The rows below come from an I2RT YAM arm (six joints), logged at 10 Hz.
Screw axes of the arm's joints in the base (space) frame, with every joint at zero. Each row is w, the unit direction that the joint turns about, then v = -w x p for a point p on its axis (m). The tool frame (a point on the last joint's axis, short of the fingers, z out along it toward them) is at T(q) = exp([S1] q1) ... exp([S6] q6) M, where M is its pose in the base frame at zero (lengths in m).
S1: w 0 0 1 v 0 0 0
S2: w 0 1 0 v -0.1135 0 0.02
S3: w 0 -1 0 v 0.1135 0 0.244
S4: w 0 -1 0 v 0.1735 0 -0.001
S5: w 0 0 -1 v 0 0.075 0
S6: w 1 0 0 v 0 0.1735 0
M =
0 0 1 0.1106
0 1 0 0
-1 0 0 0.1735
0 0 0 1
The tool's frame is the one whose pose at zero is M.
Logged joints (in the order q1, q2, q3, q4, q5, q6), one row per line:
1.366 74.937 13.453 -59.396 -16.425 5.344
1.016 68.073 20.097 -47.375 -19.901 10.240
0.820 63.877 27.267 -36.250 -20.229 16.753
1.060 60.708 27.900 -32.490 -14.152 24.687
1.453 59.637 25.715 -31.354 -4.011 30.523
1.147 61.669 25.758 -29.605 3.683 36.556
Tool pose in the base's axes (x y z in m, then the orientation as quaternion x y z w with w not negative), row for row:
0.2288 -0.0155 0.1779 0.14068 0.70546 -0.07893 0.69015
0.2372 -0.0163 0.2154 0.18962 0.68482 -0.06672 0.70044
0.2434 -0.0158 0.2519 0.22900 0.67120 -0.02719 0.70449
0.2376 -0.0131 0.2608 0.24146 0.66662 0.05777 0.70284
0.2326 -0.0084 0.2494 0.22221 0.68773 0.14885 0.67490
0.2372 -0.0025 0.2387 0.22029 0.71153 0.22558 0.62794
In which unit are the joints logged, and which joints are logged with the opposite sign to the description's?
The joints are logged in degrees. Opposite sign: q1, q4, q5.
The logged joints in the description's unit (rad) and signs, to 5 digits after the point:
-0.02384 1.30790 0.23480 1.03666 0.28667 0.09327
-0.01773 1.18810 0.35076 0.82685 0.34734 0.17872
-0.01431 1.11486 0.47590 0.63268 0.35306 0.29240
-0.01850 1.05955 0.48695 0.56706 0.24700 0.43087
-0.02536 1.04086 0.44881 0.54723 0.07001 0.53273
-0.02002 1.07633 0.44956 0.51670 -0.06428 0.63802

